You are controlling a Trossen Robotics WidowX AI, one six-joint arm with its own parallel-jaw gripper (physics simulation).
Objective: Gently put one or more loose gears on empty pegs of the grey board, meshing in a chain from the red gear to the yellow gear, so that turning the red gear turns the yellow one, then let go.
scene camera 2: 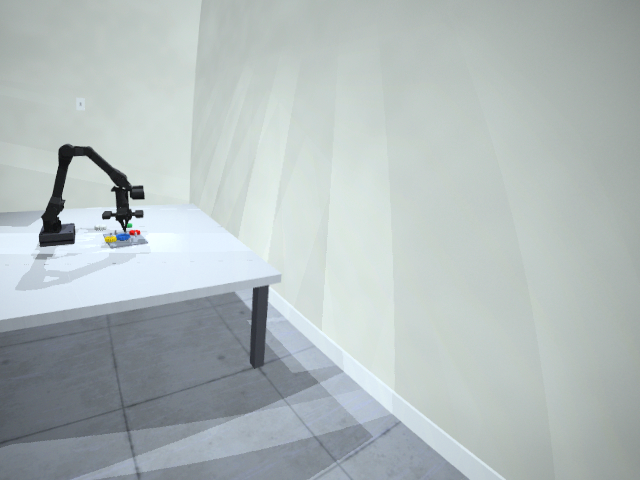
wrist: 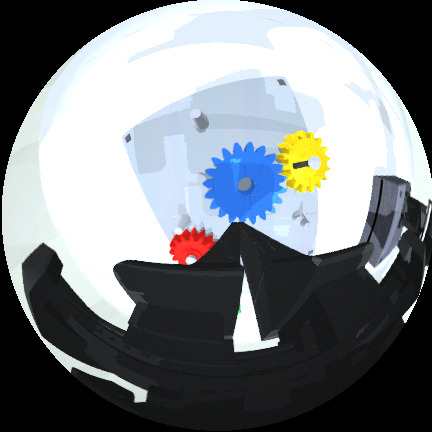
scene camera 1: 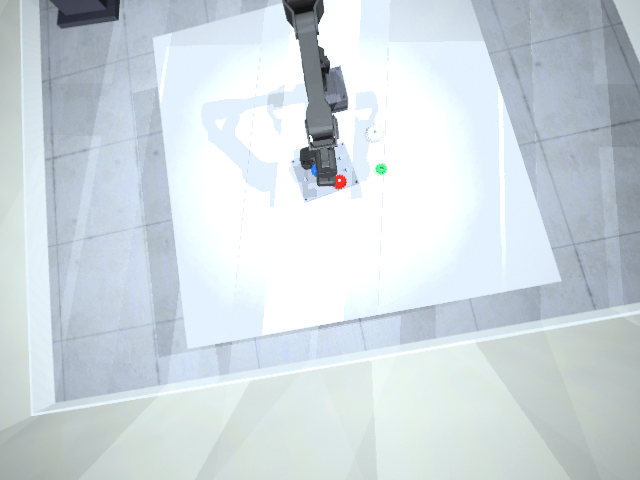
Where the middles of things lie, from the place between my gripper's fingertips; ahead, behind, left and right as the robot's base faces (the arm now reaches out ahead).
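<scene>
With respect to the grey board (scene camera 1: 310,190), my hand is 1 cm to the left of it and 3 cm above it. Offsets from my hand: blue gear (wrist: 264,187), 1 cm behind, 3 cm to the right, 2 cm below; red gear (wrist: 185,243), 4 cm ahead, 4 cm to the left, 2 cm below; yellow gear (wrist: 299,146), 5 cm to the right, 6 cm behind, 2 cm below.
</scene>
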